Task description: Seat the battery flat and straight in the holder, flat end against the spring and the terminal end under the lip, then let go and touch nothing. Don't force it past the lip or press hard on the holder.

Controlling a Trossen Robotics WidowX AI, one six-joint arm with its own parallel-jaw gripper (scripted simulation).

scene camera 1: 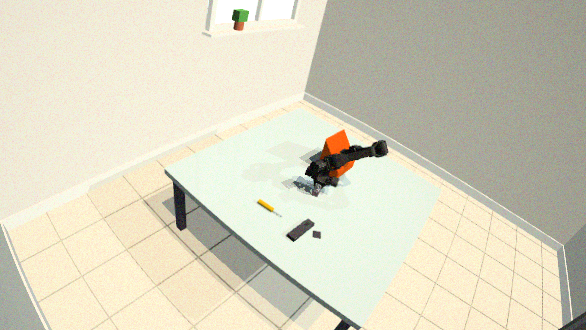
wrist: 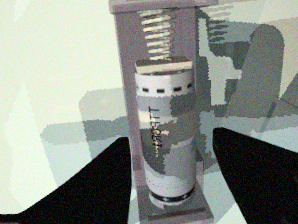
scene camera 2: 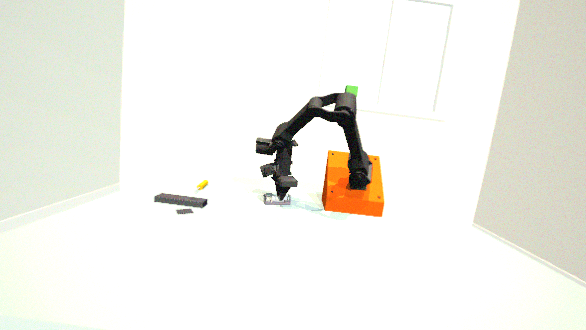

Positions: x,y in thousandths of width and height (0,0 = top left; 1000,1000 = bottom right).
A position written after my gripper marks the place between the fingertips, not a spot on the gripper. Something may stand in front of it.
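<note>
My gripper (scene camera 2: 477,602) is visible, and again at (wrist: 576,636). A grey-and-white battery (wrist: 559,453) is visible as well.
</note>
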